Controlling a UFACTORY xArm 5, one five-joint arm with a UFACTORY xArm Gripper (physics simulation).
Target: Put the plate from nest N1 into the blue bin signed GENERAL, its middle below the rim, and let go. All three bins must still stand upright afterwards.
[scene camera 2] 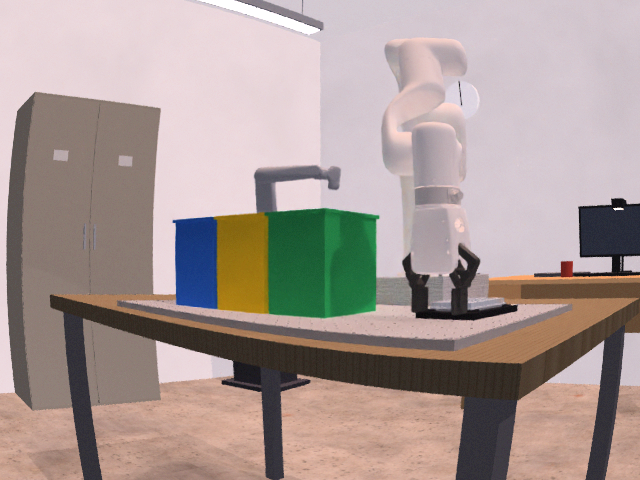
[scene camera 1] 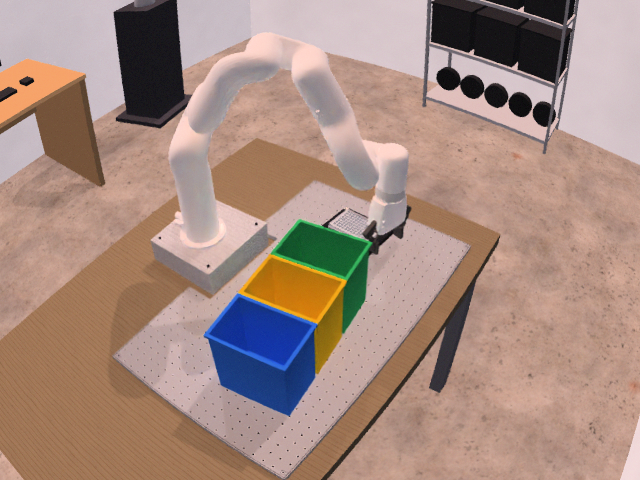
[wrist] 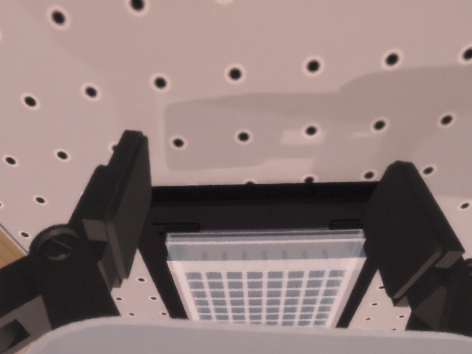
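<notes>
A clear, white-gridded plate lies flat in a black nest; no N1 label is legible. My gripper is open and empty. Its fingers are low at the nest's outer end; in the wrist view they stand wide, to the left and right of the plate's near end, with the tips beyond it. The blue bin stands upright at the far end of the bin row, and its visible inside looks empty. The GENERAL sign does not show.
A yellow bin and a green bin stand upright beside the blue one, in a close row. The green bin is nearest the gripper. All stand on a perforated board on the wooden table.
</notes>
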